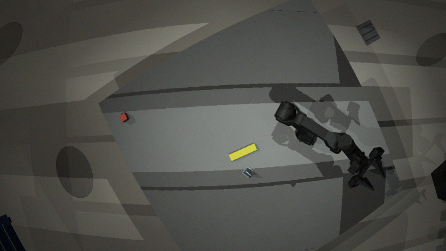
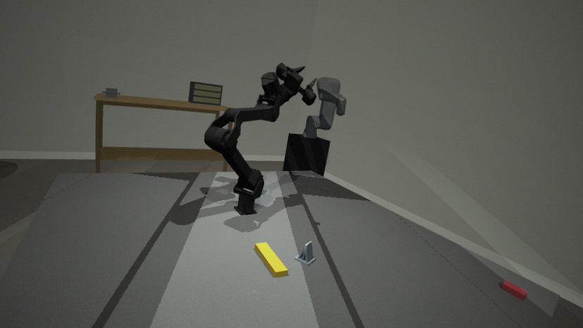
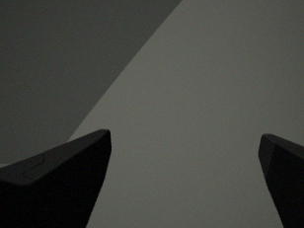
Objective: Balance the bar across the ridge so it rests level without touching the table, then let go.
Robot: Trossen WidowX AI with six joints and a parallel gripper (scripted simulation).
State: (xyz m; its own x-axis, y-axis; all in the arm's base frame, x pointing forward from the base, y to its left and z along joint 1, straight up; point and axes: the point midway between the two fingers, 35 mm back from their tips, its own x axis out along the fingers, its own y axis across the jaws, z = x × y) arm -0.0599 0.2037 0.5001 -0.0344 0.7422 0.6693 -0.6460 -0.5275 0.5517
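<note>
The yellow bar lies 52 cm below my gripper tip, 37 cm ahead of it and 30 cm to the right of it. From my gripper tip the other things lie so: red block (80 cm ahead, 73 cm to the right, 51 cm below).
</note>
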